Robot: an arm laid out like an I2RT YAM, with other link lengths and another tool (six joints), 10 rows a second.
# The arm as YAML. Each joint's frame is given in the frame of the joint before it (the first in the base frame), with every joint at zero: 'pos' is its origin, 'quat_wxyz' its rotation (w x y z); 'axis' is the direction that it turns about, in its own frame. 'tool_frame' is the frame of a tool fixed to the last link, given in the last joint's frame.
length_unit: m
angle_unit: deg
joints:
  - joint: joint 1
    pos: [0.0, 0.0, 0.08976]
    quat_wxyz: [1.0, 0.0, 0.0, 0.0]
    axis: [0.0, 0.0, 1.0]
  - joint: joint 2
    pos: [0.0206, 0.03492, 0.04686]
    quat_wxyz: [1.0, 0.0, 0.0, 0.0]
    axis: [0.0, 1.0, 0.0]
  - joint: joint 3
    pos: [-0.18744, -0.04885, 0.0]
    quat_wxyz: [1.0, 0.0, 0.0, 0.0]
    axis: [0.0, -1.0, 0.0]
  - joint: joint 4
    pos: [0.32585, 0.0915, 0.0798]
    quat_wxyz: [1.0, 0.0, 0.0, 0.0]
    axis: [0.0, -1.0, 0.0]
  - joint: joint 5
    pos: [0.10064, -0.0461, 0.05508]
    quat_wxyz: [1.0, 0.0, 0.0, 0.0]
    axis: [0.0, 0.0, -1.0]
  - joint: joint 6
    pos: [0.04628, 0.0, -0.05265]
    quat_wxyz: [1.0, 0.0, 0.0, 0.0]
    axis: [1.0, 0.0, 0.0]
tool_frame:
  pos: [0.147, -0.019, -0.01]
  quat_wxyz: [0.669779, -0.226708, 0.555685, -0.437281]
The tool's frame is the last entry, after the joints.
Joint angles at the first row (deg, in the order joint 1, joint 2, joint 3, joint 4, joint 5, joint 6):
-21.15 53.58 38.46 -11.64 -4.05 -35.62
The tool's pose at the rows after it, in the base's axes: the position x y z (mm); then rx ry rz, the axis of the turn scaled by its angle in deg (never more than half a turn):
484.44, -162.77, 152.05, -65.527, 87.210, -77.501
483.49, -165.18, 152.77, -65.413, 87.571, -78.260
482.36, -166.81, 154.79, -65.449, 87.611, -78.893
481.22, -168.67, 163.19, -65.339, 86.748, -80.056
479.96, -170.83, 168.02, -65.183, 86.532, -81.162
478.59, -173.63, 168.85, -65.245, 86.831, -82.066
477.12, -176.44, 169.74, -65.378, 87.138, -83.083
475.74, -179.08, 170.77, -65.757, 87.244, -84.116
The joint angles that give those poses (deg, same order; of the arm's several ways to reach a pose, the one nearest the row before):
-21.15 53.58 38.52 -11.66 -3.77 -35.62
-21.15 53.56 38.57 -11.66 -3.01 -35.66
-21.19 53.25 38.57 -11.81 -2.55 -35.88
-21.34 52.27 38.57 -11.86 -2.31 -36.42
-21.36 51.72 38.57 -11.86 -1.63 -36.71
-21.41 51.64 38.57 -11.88 -0.82 -36.97
-21.41 51.55 38.57 -11.90 0.12 -37.30
-21.43 51.44 38.54 -11.90 0.95 -37.87

